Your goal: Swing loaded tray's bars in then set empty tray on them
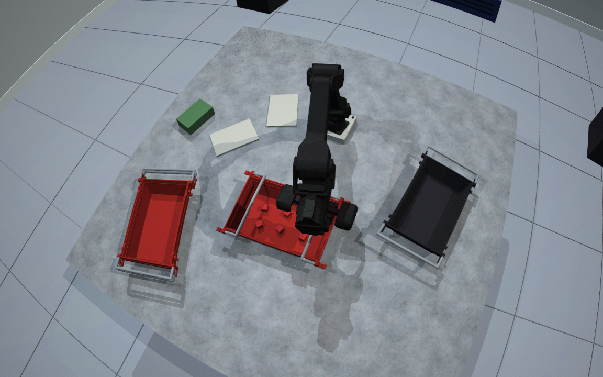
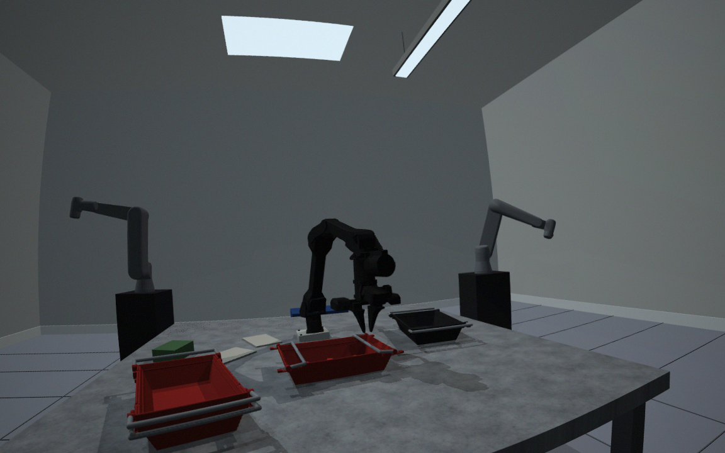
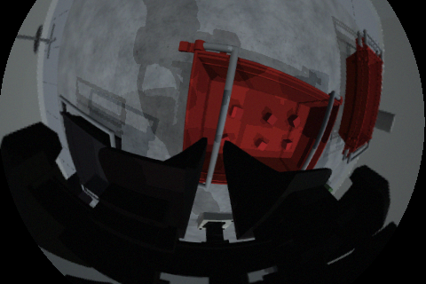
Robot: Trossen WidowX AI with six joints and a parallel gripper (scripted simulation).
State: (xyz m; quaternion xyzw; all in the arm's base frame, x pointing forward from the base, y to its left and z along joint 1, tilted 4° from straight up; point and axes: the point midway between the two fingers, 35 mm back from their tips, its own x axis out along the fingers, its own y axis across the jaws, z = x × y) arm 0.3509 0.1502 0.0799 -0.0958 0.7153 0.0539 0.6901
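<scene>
The black tray is 240 mm behind my gripper tip, 250 mm to the left of it and 50 mm below it. The rest, counted from my gripper tip: green block 150 mm behind, 610 mm to the right, 70 mm below.
</scene>
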